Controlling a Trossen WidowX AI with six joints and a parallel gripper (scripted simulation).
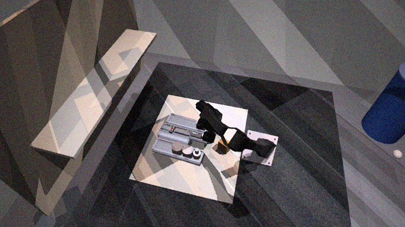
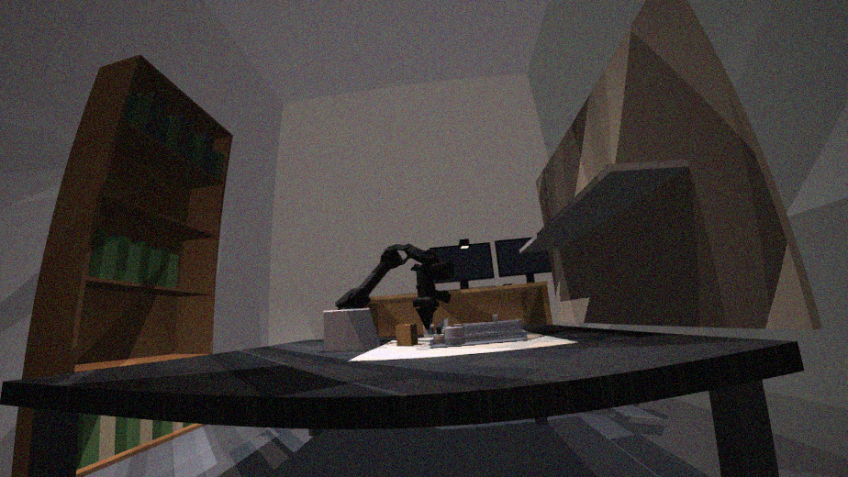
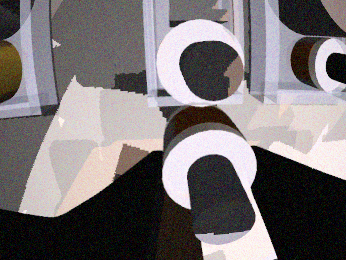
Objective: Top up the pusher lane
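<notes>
Right now the brown box is 80 mm behind my gripper tip, 20 mm to the left of it and 10 mm below it. Round my gripper tip: long shelf: 550 mm ahead, 320 mm above, 90 mm to the left; then grey lane rack: 180 mm ahead, 40 mm to the left, 30 mm below.
</notes>
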